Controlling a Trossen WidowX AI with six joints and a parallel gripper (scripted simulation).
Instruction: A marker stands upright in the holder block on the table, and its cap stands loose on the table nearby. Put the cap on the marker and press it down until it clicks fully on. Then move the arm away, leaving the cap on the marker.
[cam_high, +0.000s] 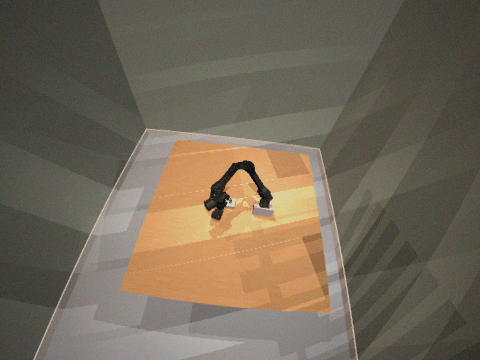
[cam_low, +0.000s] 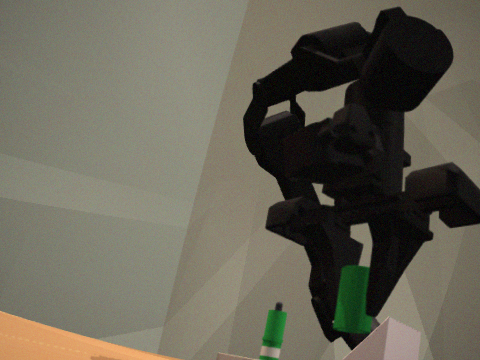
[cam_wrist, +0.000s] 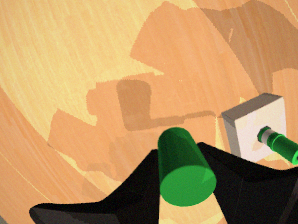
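Now: the white marker band 6 cm behind my gripper tip, 10 cm to the right of it and 3 cm below it. From my gripper tip the other things lie so: green cap: 1 cm above.
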